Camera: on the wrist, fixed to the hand. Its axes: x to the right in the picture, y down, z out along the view.
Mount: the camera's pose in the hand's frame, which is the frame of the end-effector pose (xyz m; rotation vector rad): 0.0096 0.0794 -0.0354 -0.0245 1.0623 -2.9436
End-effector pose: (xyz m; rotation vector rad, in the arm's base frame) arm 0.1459 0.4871 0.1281 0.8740 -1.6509 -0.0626
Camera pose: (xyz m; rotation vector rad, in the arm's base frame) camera 0.1365 0.5530 0.1849 1.8645 1.5231 -1.2070
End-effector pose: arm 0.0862 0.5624 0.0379 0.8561 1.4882 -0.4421
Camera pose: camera 0.1210 0.6416 0.0507 1.3912 -1.4497 1.1753
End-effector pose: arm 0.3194 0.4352 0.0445 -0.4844 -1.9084 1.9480
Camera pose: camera 0.3265 0.4696 -0.0356 0.8333 -0.2260 -0.4864
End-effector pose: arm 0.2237 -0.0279 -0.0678 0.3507 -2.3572 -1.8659
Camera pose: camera 0.2139 -0.0466 0.0171 -2.4795 -0.3386 0.0647
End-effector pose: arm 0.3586 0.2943 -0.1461 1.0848 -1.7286 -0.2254
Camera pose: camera 0.3435 0.3444 -0.0761 2.0197 1.7038 -0.9691
